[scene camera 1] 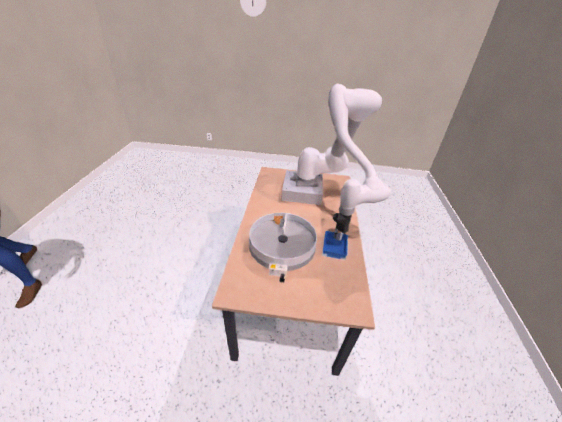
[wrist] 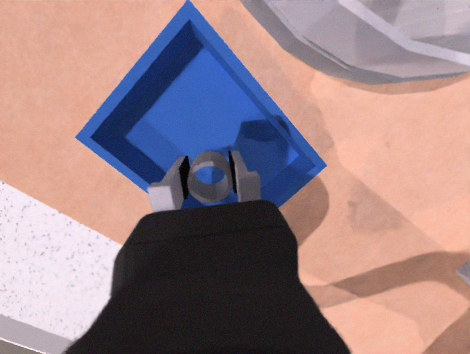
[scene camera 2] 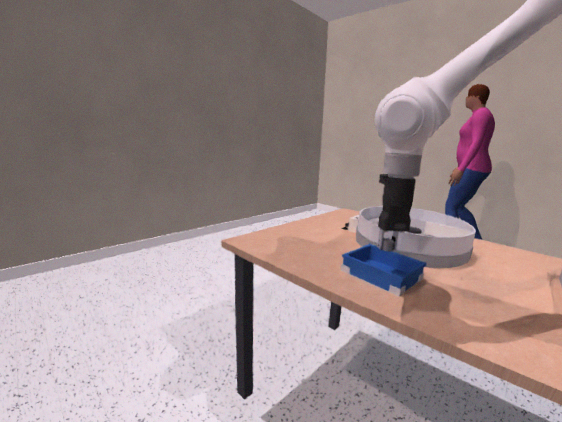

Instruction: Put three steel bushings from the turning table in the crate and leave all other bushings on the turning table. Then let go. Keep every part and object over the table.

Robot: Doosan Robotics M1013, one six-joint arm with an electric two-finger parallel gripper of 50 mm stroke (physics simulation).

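Frame: origin at the arm's base, x left, y back, z up, level; metres.
Seen in the pictures: gripper, fingertip midpoint: (scene camera 1: 337, 238) (wrist: 210, 166) (scene camera 2: 386, 248); arm's base, origin of the base link: (scene camera 1: 305, 180).
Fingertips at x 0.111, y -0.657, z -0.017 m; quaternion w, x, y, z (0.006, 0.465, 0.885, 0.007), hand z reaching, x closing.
Pixels of each thing's top centre, then the offset from my fingertips to it. "spot": a spot on its surface instead.
- steel bushing, middle of its top: (wrist: 209, 182) (scene camera 2: 388, 240) dy +0.002, dx +0.003, dz +0.026 m
- blue crate, middle of its top: (wrist: 210, 152) (scene camera 2: 384, 259) (scene camera 1: 335, 242) dy -0.002, dx -0.003, dz -0.033 m
- orange part, middle of its top: (scene camera 1: 277, 220) dy +0.185, dx -0.365, dz -0.005 m
- pale upright divider, surface spot: (scene camera 1: 285, 222) spot: dy +0.135, dx -0.320, dz +0.018 m
- small white box, middle of its top: (scene camera 2: 359, 216) (scene camera 1: 278, 266) dy -0.200, dx -0.384, dz -0.025 m
My gripper (scene camera 1: 339, 235) (scene camera 2: 387, 242) (wrist: 210, 166) is shut on a steel bushing (wrist: 210, 193), a short grey ring held upright with its hole facing the wrist camera. The bushing is low over the blue crate (scene camera 1: 335, 256) (scene camera 2: 372, 273) (wrist: 137, 72), towards one corner in the wrist view. Blue floor shows through its hole. The part of the crate's floor that shows in the wrist view is bare, with a dark shadow on it. The grey turning table (scene camera 1: 282, 261) (scene camera 2: 430, 247) (wrist: 370, 67) stands beside the crate. No loose bushings can be made out on it.
In scene camera 1, an orange part (scene camera 1: 278, 219) and a pale upright divider (scene camera 1: 285, 222) are at the turning table's back edge. A small white box (scene camera 1: 278, 269) stands at its front. The robot's grey base block (scene camera 1: 302, 194) is at the back. A person (scene camera 2: 477, 145) stands beyond the table.
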